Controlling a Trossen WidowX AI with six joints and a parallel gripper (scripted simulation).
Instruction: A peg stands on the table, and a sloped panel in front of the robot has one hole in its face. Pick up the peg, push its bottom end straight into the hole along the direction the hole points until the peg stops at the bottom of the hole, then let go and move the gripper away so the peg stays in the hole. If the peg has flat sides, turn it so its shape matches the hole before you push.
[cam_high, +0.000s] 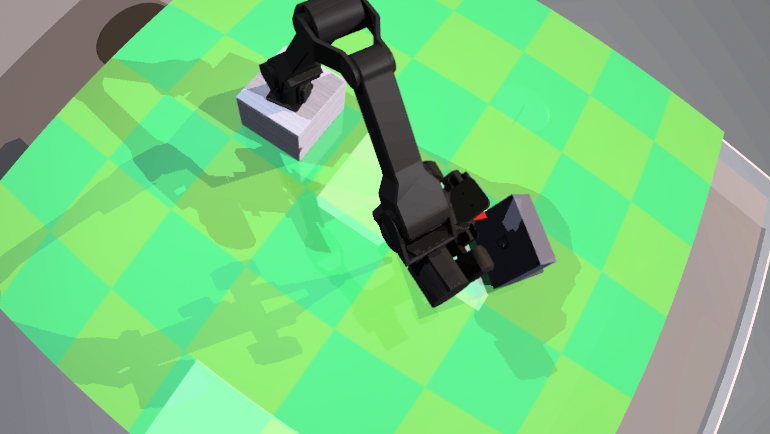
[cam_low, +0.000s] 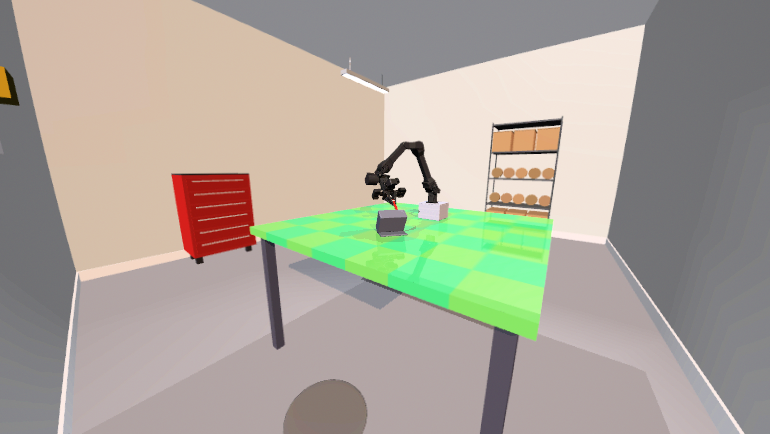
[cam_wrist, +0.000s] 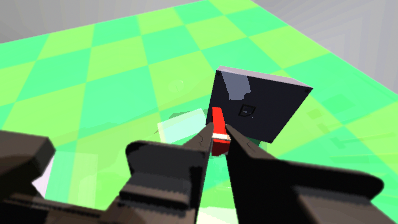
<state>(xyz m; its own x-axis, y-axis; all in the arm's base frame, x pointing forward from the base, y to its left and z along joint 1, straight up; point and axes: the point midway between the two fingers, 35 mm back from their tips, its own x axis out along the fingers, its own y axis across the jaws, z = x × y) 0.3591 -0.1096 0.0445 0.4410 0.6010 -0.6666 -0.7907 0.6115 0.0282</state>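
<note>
Right now my gripper tip is 9 cm short of the panel, 3 cm to the right of it and 7 cm above it. Round my gripper tip: red peg 1 cm to the right, 1 cm above.
</note>
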